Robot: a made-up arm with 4 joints.
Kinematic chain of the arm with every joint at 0, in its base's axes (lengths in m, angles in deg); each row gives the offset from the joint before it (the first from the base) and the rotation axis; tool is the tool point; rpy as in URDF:
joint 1: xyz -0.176 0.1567 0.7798 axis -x
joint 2: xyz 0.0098 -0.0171 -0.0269 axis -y
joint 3: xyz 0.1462 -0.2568 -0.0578 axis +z
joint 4: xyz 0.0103 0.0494 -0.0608 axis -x
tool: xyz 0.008 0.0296 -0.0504 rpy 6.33 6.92 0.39
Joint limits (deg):
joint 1: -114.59..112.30
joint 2: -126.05..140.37
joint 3: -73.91..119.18
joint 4: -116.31..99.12
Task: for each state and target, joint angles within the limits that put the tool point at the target. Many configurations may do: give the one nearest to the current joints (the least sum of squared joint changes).
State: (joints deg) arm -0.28 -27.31 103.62 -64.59
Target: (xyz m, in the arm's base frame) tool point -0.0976 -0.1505 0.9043
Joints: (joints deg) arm 43.34 14.15 118.56 -70.69
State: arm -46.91 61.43 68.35 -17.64
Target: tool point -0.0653 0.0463 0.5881
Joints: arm -75.80 106.13 65.74 -57.16
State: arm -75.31 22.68 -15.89 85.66
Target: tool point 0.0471 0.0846 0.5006
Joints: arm -63.83 32.46 -12.76 97.79
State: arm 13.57 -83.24 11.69 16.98
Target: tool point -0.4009 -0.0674 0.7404
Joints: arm 11.55 -119.81 -1.13 17.38
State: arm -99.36 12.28 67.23 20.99
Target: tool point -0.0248 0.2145 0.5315
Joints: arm -69.09 23.86 57.33 -10.12
